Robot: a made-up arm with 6 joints.
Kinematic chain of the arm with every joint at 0, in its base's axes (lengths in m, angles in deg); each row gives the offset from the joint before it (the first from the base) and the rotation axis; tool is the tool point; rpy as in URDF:
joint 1: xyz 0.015 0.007 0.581 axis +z
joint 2: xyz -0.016 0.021 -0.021 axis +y
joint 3: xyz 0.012 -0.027 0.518 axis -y
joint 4: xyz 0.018 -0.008 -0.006 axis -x
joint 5: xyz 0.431 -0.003 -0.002 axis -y
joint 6: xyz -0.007 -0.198 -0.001 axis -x
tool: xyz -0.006 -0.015 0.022 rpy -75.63 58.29 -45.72
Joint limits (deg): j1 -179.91..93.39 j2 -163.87..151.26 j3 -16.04..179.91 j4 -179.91..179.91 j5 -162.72..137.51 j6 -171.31..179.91
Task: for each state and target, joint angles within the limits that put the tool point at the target. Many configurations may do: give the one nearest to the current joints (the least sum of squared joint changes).
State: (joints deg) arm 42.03 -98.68 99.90 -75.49 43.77 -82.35
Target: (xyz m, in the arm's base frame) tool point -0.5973 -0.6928 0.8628
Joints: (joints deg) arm 45.70 -92.29 76.51 -75.70 41.68 -80.55
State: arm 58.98 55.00 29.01 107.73 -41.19 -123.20
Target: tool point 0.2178 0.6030 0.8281
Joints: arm 56.88 25.67 -16.04 147.14 -48.36 -129.26
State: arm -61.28 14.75 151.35 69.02 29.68 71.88
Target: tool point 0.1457 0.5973 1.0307
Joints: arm -105.28 -15.30 146.03 82.09 27.35 71.23
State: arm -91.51 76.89 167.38 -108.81 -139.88 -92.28
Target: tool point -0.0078 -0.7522 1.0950
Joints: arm -94.20 76.22 160.37 -107.01 -140.41 -91.70
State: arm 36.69 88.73 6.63 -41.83 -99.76 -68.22
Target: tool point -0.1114 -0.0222 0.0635
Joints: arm 6.53 132.80 -3.91 -92.80 -100.02 -65.16
